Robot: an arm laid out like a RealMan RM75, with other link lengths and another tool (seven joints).
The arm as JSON. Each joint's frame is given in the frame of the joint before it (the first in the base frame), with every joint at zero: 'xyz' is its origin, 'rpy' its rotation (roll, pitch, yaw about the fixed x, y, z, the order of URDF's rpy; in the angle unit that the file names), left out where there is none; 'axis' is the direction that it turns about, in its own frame. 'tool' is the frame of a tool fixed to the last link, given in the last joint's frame.
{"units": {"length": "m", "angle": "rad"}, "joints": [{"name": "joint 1", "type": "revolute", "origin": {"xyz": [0.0, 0.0, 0.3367]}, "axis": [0.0, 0.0, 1.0]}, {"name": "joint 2", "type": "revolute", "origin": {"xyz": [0.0, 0.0, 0.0], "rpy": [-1.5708, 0.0, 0.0]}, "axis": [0.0, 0.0, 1.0]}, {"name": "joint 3", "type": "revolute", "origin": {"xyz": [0.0, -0.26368, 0.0], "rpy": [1.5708, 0.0, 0.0]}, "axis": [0.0, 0.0, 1.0]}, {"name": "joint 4", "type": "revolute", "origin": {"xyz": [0.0, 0.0, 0.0], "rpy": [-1.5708, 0.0, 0.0]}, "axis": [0.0, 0.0, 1.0]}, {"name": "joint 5", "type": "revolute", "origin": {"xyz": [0.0, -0.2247, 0.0], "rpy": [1.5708, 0.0, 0.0]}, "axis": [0.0, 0.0, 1.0]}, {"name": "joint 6", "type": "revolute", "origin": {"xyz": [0.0, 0.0, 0.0], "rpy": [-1.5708, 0.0, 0.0]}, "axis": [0.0, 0.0, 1.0]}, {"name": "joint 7", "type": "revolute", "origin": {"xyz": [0.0, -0.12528, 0.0], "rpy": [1.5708, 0.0, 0.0]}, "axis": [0.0, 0.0, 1.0]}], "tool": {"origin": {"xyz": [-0.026, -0.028, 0.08], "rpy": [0.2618, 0.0, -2.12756]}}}
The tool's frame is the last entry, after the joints.
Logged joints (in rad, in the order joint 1, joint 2, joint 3, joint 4, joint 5, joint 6, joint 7), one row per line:
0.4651 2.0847 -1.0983 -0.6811 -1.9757 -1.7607 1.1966
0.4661 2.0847 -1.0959 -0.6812 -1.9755 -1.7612 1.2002
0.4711 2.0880 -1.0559 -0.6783 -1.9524 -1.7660 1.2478
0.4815 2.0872 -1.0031 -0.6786 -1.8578 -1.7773 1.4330
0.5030 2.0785 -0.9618 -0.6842 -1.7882 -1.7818 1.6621
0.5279 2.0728 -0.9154 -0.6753 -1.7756 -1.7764 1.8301
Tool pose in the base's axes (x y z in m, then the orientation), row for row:
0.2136 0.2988 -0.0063 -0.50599 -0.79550 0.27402 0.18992
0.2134 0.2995 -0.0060 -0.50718 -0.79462 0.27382 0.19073
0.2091 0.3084 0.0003 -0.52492 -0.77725 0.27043 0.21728
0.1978 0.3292 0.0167 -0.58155 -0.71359 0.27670 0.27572
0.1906 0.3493 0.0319 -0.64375 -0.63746 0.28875 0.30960
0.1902 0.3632 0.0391 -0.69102 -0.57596 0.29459 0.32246
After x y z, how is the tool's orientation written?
As a quaternion, x y z w.
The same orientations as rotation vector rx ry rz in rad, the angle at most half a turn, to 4 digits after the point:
-1.4221 -2.2358 0.7702
-1.4248 -2.2324 0.7693
-1.4539 -2.1528 0.7490
-1.5627 -1.9175 0.7435
-1.7007 -1.6841 0.7628
-1.8140 -1.5120 0.7733

